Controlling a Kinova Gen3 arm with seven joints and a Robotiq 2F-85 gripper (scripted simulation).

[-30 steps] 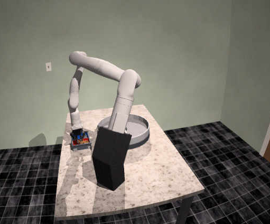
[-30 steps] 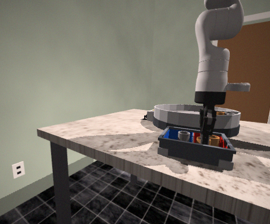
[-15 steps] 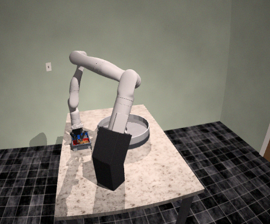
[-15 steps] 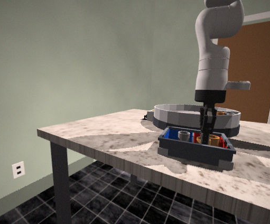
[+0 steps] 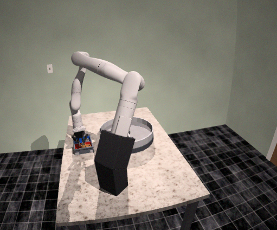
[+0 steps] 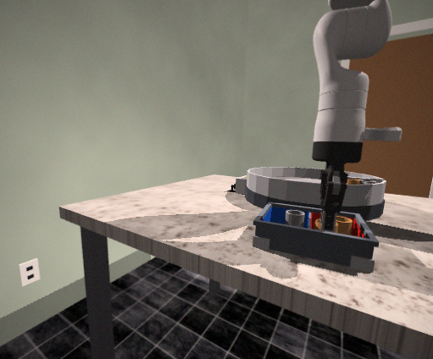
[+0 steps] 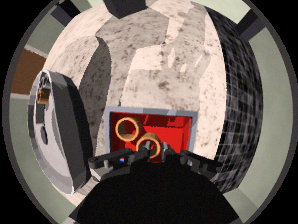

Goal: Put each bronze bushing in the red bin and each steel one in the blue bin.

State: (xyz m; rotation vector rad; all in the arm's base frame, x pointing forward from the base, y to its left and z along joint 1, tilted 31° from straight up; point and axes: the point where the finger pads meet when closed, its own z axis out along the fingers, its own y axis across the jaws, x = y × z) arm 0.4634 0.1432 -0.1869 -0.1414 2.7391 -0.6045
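My hand is 30 mm short of the bin tray, 30 mm above it and 10 mm to the left of it. From my hand the other things lie so: turntable: 370 mm to the right, 40 mm ahead.
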